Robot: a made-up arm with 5 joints. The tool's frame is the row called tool. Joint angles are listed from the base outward.
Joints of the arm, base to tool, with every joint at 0 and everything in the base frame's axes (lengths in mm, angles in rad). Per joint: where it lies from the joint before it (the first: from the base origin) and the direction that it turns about. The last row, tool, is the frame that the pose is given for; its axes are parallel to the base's.
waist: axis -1 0 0 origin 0.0 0.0 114.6
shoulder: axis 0 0 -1 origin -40.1 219.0 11.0
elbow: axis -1 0 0 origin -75.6 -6.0 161.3
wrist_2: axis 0 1 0 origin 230.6 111.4 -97.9
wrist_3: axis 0 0 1 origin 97.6 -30.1 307.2
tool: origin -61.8 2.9 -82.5
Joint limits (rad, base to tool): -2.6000..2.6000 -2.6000..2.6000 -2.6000..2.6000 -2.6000..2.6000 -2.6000..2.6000
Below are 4 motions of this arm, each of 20 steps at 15 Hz.
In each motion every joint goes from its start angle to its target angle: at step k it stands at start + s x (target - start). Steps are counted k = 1, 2, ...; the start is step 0. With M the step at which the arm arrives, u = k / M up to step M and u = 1 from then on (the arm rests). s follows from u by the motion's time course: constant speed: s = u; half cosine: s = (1 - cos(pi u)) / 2; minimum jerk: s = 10 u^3 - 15 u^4 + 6 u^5.
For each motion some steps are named. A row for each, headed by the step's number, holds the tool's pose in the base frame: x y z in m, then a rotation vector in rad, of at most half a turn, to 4 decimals.
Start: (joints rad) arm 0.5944 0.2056 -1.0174 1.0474 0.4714
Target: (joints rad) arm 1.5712 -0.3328 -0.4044 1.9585 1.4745
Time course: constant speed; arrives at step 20
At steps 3, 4, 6, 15, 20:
3: 0.3456 0.2952 0.0845 0.5415 0.9872 0.5908
4: 0.3480 0.2976 0.0491 0.5129 1.0658 0.6012
6: 0.3489 0.2926 -0.0226 0.4683 1.2241 0.6014
15: 0.2934 0.1090 -0.2831 0.4643 1.8265 0.2492
20: 0.2332 -0.0636 -0.3223 0.5525 1.9566 -0.1551

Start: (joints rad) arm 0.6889 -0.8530 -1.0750 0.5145 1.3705
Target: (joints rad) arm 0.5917 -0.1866 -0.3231 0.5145 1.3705
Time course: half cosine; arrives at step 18
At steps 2, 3, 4, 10, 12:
2: 0.2202 0.4780 0.0065 1.0179 0.8714 1.8222
3: 0.2245 0.4747 0.0126 0.9791 0.8612 1.8189
4: 0.2302 0.4701 0.0207 0.9269 0.8478 1.8126
10: 0.2720 0.4181 0.0948 0.4749 0.7505 1.6589
12: 0.2817 0.3966 0.1188 0.3378 0.7301 1.5715

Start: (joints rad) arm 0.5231 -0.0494 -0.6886 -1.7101 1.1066
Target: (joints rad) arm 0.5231 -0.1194 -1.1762 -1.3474 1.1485
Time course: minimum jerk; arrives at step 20
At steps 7, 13, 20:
7: -0.1158 0.3040 0.1268 -0.6305 -1.5053 0.6803
13: -0.0984 0.2873 0.1752 -0.3042 -1.3972 0.6219
20: -0.0868 0.2744 0.1919 -0.1552 -1.3516 0.6035

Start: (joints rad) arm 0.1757 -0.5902 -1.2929 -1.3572 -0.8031
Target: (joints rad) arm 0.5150 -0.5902 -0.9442 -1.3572 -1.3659
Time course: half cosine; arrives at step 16
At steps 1, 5, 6, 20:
1: -0.0972 0.2594 0.3693 1.4317 -0.2787 -0.9907
5: -0.0992 0.2830 0.3522 1.3642 -0.2840 -1.0193
6: -0.0999 0.2922 0.3444 1.3370 -0.2875 -1.0312
20: -0.1054 0.3555 0.2679 1.1287 -0.3409 -1.1302

